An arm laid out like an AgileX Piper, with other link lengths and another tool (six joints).
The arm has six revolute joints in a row. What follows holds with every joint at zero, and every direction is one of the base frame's.
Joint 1 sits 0.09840 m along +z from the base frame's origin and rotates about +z.
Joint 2 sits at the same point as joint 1 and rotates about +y.
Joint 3 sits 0.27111 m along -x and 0.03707 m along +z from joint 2 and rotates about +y.
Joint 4 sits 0.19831 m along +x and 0.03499 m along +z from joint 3 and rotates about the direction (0.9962, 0, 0.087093).
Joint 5 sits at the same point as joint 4 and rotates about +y.
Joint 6 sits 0.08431 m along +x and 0.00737 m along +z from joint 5 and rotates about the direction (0.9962, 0, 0.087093).
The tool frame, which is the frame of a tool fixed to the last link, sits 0.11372 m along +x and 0.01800 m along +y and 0.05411 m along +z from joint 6; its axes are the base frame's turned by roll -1.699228, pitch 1.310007 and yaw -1.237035 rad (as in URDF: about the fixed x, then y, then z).
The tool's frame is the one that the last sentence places.
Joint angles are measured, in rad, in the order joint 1, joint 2, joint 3, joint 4, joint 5, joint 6. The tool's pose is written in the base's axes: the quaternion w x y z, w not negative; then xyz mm. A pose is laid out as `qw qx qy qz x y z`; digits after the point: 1 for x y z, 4 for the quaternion.
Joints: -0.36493, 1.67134, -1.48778, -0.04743, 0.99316, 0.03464
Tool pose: 0.2315 0.0127 0.9626 0.1403 375.9 -133.4 203.0
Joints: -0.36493, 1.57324, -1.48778, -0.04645, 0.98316, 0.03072
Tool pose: 0.2795 -0.0007 0.9523 0.1222 366.0 -129.2 243.0
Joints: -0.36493, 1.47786, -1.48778, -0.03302, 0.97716, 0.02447
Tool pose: 0.3254 -0.0133 0.9391 0.1099 352.9 -121.8 280.4
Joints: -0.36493, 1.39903, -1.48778, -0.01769, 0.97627, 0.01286
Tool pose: 0.3605 -0.0260 0.9269 0.1010 339.3 -113.7 309.4
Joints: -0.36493, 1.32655, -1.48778, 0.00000, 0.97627, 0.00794
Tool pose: 0.3933 -0.0353 0.9138 0.0952 325.0 -105.3 335.0
